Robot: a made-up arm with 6 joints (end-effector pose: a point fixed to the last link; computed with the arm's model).
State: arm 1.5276 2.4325 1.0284 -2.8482 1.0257 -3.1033
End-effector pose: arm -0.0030 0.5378 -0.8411 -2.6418 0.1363 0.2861
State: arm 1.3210 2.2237 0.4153 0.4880 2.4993 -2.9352
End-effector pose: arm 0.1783 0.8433 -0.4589 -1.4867 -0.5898 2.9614
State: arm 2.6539 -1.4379 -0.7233 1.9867 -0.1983 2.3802
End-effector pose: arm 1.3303 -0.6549 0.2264 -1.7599 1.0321 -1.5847
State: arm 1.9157 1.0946 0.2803 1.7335 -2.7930 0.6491
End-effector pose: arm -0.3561 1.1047 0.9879 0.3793 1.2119 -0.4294
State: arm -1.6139 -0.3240 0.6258 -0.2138 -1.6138 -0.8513
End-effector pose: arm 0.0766 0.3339 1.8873 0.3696 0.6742 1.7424
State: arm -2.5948 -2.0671 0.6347 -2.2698 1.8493 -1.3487
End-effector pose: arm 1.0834 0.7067 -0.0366 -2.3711 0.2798 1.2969
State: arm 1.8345 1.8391 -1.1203 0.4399 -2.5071 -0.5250
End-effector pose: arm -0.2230 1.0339 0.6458 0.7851 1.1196 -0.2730
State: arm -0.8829 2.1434 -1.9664 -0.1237 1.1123 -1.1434
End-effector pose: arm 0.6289 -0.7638 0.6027 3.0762 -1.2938 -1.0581
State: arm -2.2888 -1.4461 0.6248 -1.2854 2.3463 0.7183
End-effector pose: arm 0.7471 0.9490 0.8686 -1.2434 1.1491 2.2476
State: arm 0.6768 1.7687 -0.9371 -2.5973 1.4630 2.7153
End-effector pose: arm 0.9753 0.7599 0.8489 0.0073 0.2233 -1.4911
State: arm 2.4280 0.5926 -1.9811 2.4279 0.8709 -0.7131
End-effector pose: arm 0.0491 -0.1985 1.2667 2.6697 -0.4946 -0.9883
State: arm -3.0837 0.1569 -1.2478 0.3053 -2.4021 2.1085
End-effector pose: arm 0.2837 0.0300 1.4493 -2.9219 0.8958 0.3350
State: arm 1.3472 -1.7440 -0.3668 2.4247 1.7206 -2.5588
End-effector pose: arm -0.4317 -1.1958 -0.0586 -1.9493 1.0500 0.7839
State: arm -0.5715 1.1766 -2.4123 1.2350 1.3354 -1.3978
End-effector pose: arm 0.3570 -0.0223 1.0988 1.1304 -0.2492 2.1856
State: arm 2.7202 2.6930 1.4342 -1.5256 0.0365 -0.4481
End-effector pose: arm 0.1294 -0.0946 -0.7367 -1.9533 0.9321 -1.7699
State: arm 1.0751 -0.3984 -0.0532 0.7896 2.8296 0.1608
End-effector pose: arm -0.2709 -0.4124 1.6467 -2.7676 0.0407 0.7294
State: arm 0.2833 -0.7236 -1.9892 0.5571 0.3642 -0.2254
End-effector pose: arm -0.8619 -0.2069 0.5204 2.0948 0.5816 -1.7964
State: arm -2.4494 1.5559 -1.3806 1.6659 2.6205 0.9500
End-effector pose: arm -0.6344 -0.6952 0.9184 -2.6828 0.9303 -2.5511
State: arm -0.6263 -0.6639 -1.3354 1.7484 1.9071 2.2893
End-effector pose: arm -0.6902 0.7567 0.9326 -1.7848 -0.1011 -0.4406
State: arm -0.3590 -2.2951 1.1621 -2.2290 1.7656 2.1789
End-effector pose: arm -1.1199 0.3558 -0.0123 1.9727 0.4701 -0.8237
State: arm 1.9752 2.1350 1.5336 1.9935 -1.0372 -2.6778
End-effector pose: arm -0.0453 0.4110 -0.4426 1.4544 0.4897 0.8562
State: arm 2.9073 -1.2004 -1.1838 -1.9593 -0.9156 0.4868
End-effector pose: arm 1.2196 -0.4693 0.3481 -1.4478 0.8105 -2.0950
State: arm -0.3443 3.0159 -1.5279 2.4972 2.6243 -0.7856
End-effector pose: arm 0.5532 -0.0762 -0.3090 -1.6582 -0.5777 1.3708
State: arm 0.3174 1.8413 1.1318 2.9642 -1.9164 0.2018
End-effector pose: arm 0.7824 0.2788 -0.2265 -1.6304 -0.2243 2.5948
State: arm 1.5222 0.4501 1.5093 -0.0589 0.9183 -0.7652
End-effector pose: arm 0.0650 0.9376 0.9692 3.0673 0.2957 1.1563
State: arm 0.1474 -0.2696 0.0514 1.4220 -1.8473 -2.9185
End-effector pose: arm -0.3080 -0.1759 1.7835 -1.9307 0.2109 -2.5529
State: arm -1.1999 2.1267 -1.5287 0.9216 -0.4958 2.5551
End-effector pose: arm 0.3372 -1.0379 0.6226 0.3690 -0.8503 -0.1308
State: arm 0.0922 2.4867 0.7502 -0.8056 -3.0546 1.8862
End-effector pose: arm 0.5783 0.0797 -0.5794 -0.0703 -0.4009 0.8016
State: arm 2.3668 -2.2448 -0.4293 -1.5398 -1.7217 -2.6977
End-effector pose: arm 0.4609 -0.7215 -0.5505 1.6266 -0.5107 -1.4466
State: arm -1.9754 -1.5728 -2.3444 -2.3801 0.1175 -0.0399
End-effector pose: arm 0.2080 0.3205 -0.0138 2.1667 0.1779 -1.1000
